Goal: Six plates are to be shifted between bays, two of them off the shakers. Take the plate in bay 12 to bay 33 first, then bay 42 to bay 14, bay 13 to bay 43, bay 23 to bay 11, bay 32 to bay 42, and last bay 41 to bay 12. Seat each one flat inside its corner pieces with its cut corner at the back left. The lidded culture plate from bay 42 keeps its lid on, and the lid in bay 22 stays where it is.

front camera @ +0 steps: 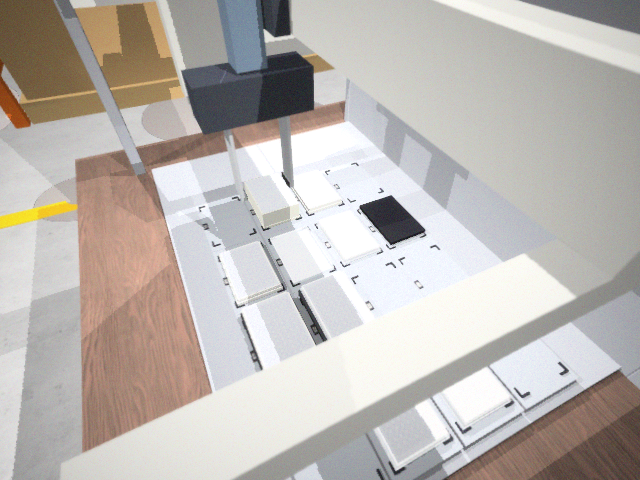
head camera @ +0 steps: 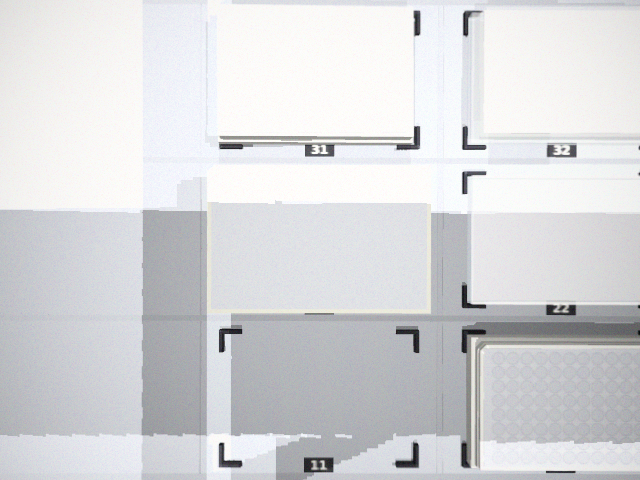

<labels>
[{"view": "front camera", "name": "my gripper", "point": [265, 187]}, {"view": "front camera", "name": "clear lid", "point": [303, 258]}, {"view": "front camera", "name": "white plate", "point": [314, 192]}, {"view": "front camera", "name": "white plate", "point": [278, 332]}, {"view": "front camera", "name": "white plate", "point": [251, 276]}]
</labels>
